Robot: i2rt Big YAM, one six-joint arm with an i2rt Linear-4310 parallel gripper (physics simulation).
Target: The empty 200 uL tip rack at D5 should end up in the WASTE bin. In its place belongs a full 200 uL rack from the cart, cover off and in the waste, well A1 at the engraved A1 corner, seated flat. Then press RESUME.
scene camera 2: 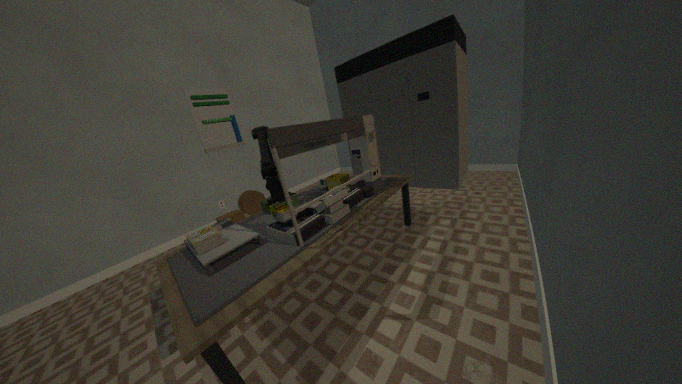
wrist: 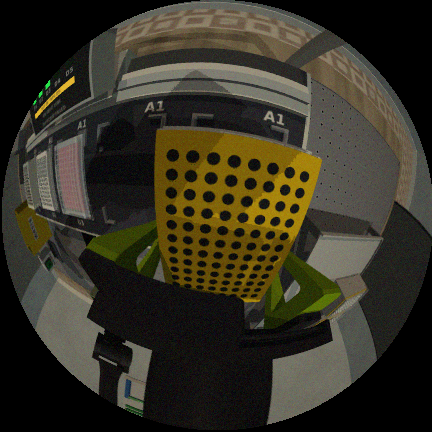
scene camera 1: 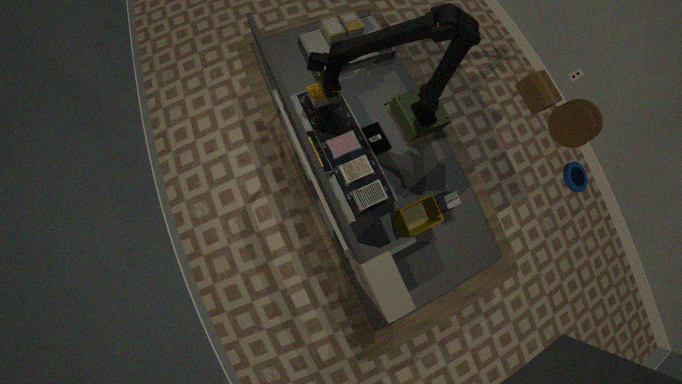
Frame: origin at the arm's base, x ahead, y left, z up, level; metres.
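Seen in the pictures: gripper, fingertip midpoint: (wrist: pixel 222 233) (scene camera 1: pixel 327 92); arm's base at its link origin: (scene camera 1: pixel 423 113).
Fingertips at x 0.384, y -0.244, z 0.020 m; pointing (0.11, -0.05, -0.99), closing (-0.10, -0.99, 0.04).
Offsets run from my fingertips to a thing's top centre. "spot": to the spot under its first point.
My gripper (scene camera 1: pixel 328 89) (wrist: pixel 222 233) is shut on a yellow tip rack with open, empty-looking holes @(spot: 0.049 m ahead, 0.006 m left, 0.040 m up) (scene camera 1: pixel 317 92) (scene camera 2: pixel 279 209) (wrist: pixel 230 200). Its green fingers grip two opposite sides. The rack is over the deck's end slots and hides part of them; engraved A1 marks show beyond it in the wrist view. Its clearance above the deck is hard to tell. Two racks, one pale @(0.183 m back, 0.365 m right, 0.016 m up) (scene camera 1: pixel 333 29) and one with yellow @(0.291 m back, 0.367 m right, 0.016 m up) (scene camera 1: pixel 352 25), stand on the white cart @(0.238 m back, 0.299 m right, 0.043 m down) (scene camera 1: pixel 311 44) (scene camera 2: pixel 235 245) (wrist: pixel 345 255). The yellow WASTE bin @(0.134 m back, 0.651 m left, 0.026 m up) (scene camera 1: pixel 425 229) (scene camera 2: pixel 338 181) (wrist: pixel 32 227) is beyond the deck's other end. RESUME is not legible.
A pink plate @(0.023 m ahead, 0.241 m left, 0.036 m down) (scene camera 1: pixel 344 144) (wrist: pixel 72 175) and two pale racks @(0.020 m ahead, 0.365 m left, 0.036 m down) (scene camera 1: pixel 356 169) @(0.017 m ahead, 0.489 m left, 0.019 m down) (scene camera 1: pixel 370 194) sit along the deck. A screen (wrist: pixel 60 90) and an overhead beam (scene camera 2: pixel 320 135) run beside it. A small white box @(0.308 m back, 0.655 m left, 0.005 m down) (scene camera 1: pixel 451 200) lies by the bin; a black box @(0.140 m back, 0.250 m left, 0.095 m down) (scene camera 1: pixel 376 137) lies beside the deck.
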